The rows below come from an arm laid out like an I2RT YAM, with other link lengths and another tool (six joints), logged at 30 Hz.
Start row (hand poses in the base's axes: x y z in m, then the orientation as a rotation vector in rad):
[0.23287, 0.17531, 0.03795, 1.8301, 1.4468, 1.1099]
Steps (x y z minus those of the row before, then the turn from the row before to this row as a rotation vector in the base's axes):
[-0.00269, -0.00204, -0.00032, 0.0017, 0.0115, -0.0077]
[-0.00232, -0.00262, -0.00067, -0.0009, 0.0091, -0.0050]
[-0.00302, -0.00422, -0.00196, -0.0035, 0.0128, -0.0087]
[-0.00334, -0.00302, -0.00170, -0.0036, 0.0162, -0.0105]
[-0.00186, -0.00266, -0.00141, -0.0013, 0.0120, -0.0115]
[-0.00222, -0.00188, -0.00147, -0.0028, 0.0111, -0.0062]
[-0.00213, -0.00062, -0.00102, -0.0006, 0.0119, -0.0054]
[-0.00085, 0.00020, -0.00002, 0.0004, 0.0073, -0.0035]
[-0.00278, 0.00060, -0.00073, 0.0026, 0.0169, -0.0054]
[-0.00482, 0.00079, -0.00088, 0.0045, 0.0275, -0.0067]
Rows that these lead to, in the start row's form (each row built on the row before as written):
[0.23018, 0.17327, 0.03763, 1.8446, 1.4446, 1.0989]
[0.22786, 0.17065, 0.03696, 1.8539, 1.4446, 1.0886]
[0.22484, 0.16643, 0.03500, 1.8663, 1.4434, 1.0712]
[0.22150, 0.16341, 0.03330, 1.8821, 1.4421, 1.0501]
[0.21964, 0.16075, 0.03189, 1.8967, 1.4367, 1.0339]
[0.21742, 0.15887, 0.03042, 1.9066, 1.4369, 1.0195]
[0.21529, 0.15825, 0.02940, 1.9182, 1.4378, 1.0067]
[0.21444, 0.15845, 0.02938, 1.9259, 1.4379, 0.9994]
[0.21166, 0.15905, 0.02865, 1.9435, 1.4407, 0.9853]
[0.20684, 0.15984, 0.02777, 1.9711, 1.4473, 0.9632]

